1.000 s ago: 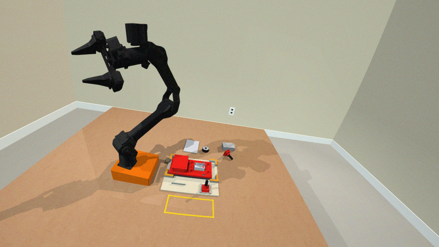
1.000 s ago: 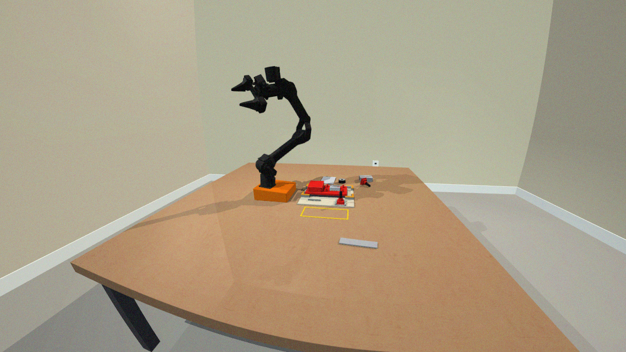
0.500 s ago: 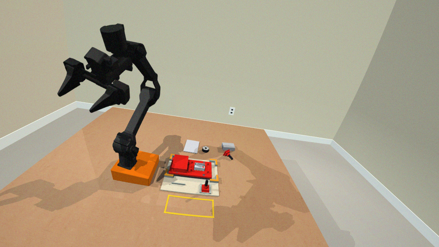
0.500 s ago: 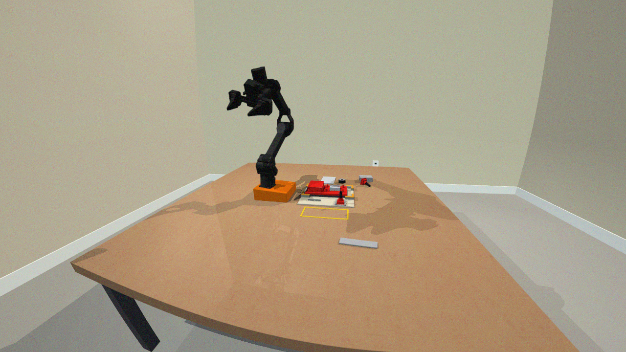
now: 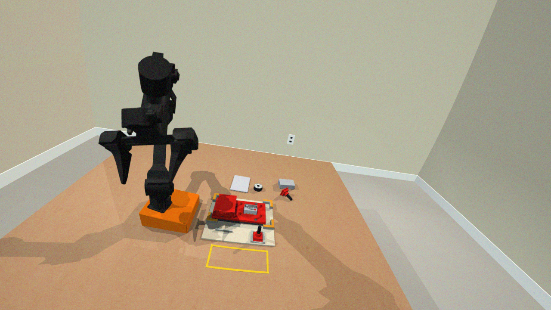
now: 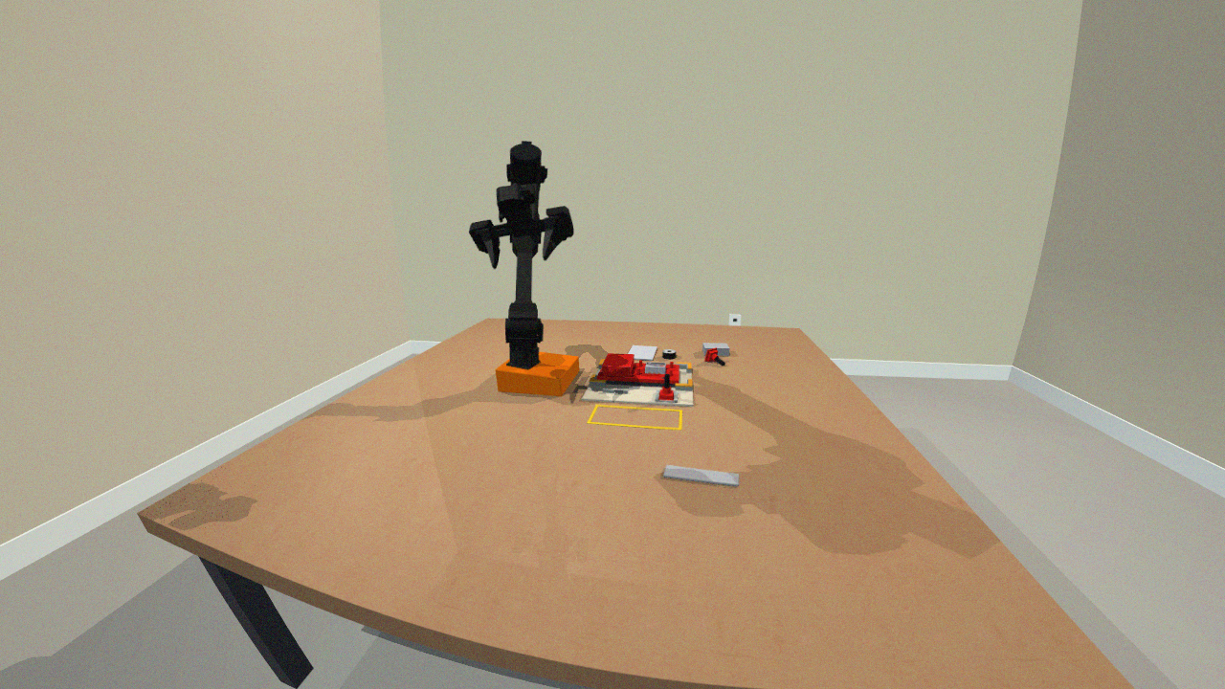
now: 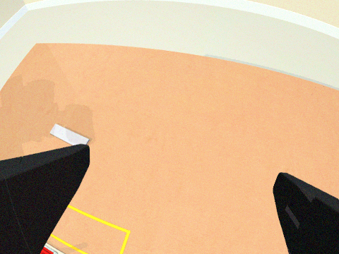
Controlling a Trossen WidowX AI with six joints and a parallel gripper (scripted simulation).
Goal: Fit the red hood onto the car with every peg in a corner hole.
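Right now the red hood is 300 mm to the left of my gripper tip, 280 mm below it and 90 mm ahead of it. From my gripper tip the other things lie so: black wheel: 500 mm to the left, 320 mm below, 190 mm ahead; cream jig: 310 mm below, 300 mm to the left, 160 mm ahead; grey engine block: 320 mm to the left, 300 mm below, 180 mm ahead.
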